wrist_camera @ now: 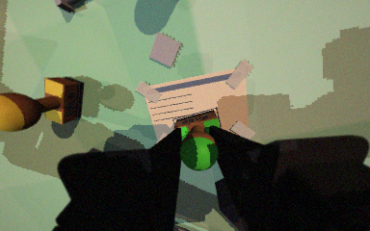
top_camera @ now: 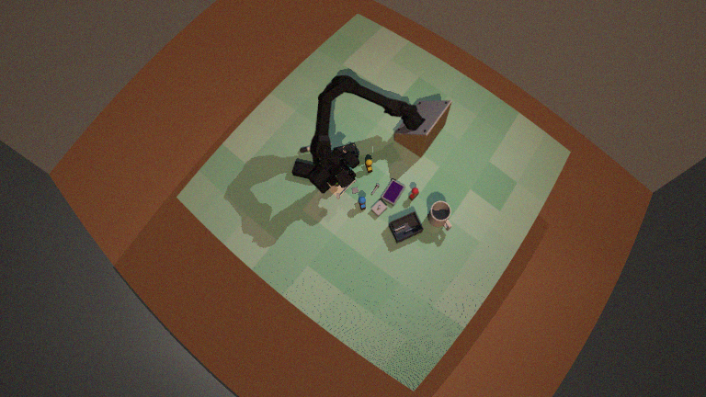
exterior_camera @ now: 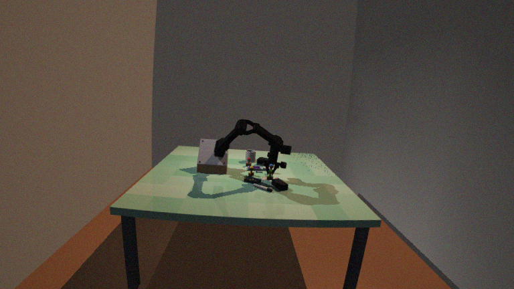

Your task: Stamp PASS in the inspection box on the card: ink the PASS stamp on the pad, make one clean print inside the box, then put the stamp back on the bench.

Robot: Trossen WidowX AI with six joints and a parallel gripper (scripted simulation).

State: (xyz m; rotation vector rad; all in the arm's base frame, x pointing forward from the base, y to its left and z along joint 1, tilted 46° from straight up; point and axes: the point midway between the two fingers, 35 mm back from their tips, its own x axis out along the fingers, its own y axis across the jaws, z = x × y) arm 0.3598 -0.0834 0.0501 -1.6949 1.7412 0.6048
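My gripper tip is now 30 mm above the beige card and 10 mm to the right of it. Round my gripper tip: green-knobbed stamp: 10 mm below; then blue-labelled flat box: 110 mm behind, 70 mm to the right, 20 mm below; then blue-knobbed stamp: 130 mm to the left, 10 mm below, 10 mm ahead.
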